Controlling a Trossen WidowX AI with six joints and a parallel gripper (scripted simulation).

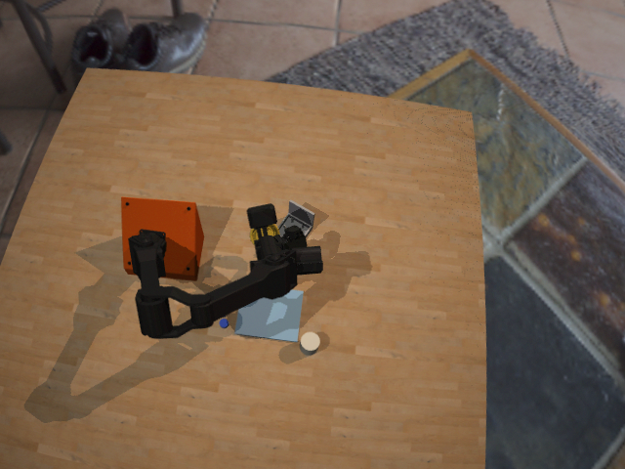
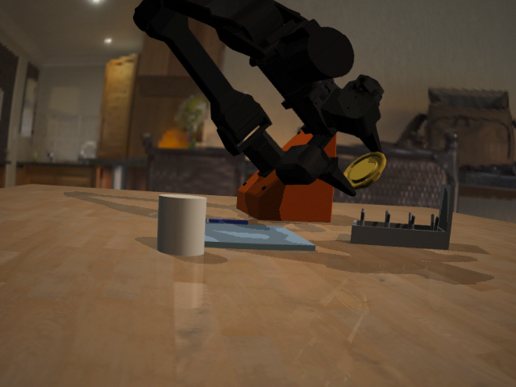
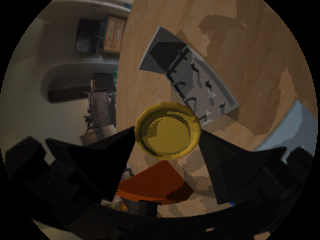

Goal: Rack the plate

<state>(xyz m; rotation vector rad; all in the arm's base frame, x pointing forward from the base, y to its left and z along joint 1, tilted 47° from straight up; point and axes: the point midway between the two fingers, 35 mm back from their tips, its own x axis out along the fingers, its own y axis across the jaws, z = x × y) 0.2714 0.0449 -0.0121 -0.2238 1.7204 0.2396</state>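
Right now the grey dish rack is 60 mm below my gripper tip, 50 mm ahead of it and 30 mm to the left of it. Also, from my gripper tip: blue spoon (190 mm to the right, 80 mm below, 80 mm behind); then beige cup (240 mm to the right, 130 mm ahead, 60 mm below); then yellow plate (10 mm to the right).
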